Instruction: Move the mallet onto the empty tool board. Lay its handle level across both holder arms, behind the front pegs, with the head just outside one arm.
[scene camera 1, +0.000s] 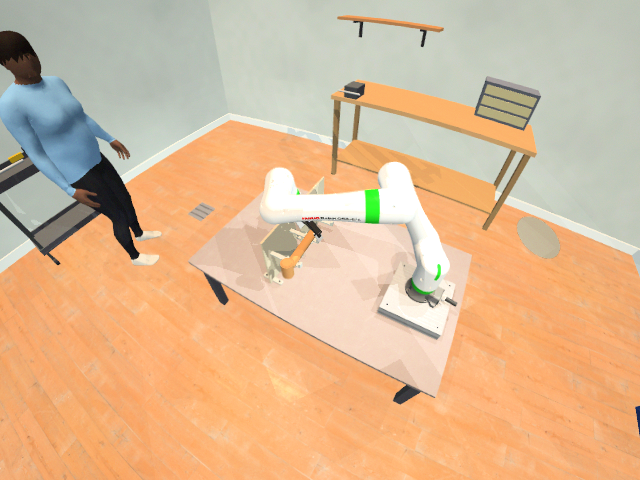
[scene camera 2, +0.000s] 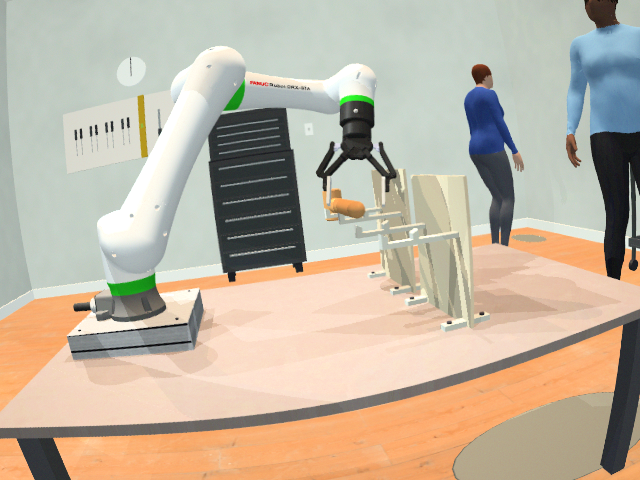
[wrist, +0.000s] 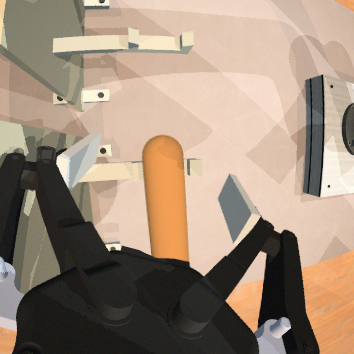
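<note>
The orange mallet lies about level across the holder arms of a cream tool board. In the wrist view its handle crosses one arm behind the front peg. Its head is at the end away from the second board, apparently just outside the far arm; the gripper's body hides it in the wrist view. My gripper is wide open, pointing down, with one finger on each side of the handle and gaps on both sides.
A second tool board stands beside the first, with bare arms sticking out. Both stand on the table. The arm's base plate is at the other end. People stand beyond the table.
</note>
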